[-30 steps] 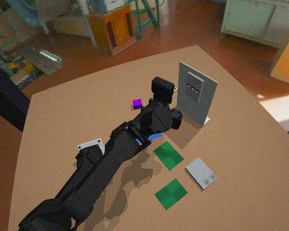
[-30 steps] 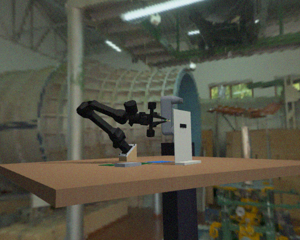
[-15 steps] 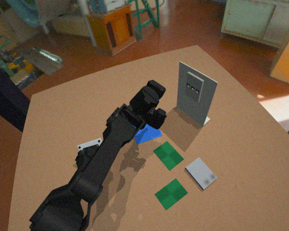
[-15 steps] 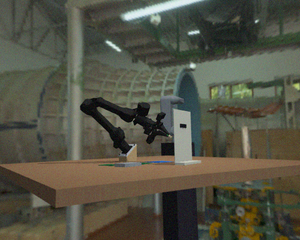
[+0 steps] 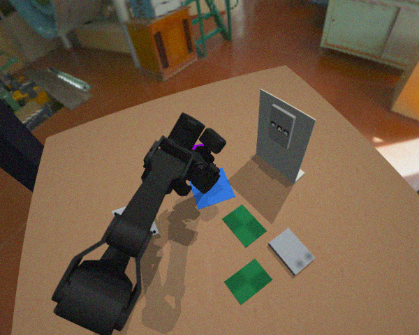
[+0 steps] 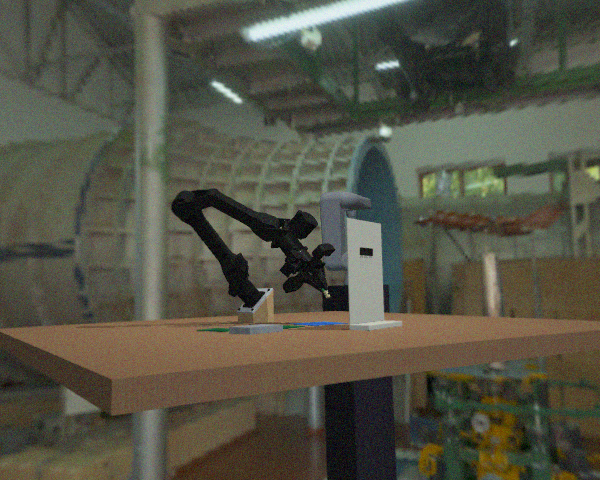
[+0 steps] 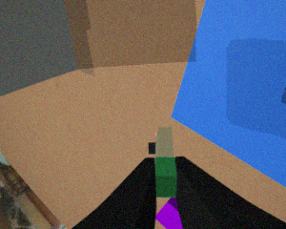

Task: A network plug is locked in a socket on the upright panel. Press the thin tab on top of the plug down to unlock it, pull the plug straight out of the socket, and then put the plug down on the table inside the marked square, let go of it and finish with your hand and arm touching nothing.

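The blue marked square lies 2 cm behind my gripper tip, 1 cm to the right of it and 9 cm below it. Also, from my gripper tip: green network plug right at my gripper tip; white upright panel 21 cm ahead, 2 cm to the right, 3 cm above; purple cube 1 cm behind, 14 cm to the left, 8 cm below.
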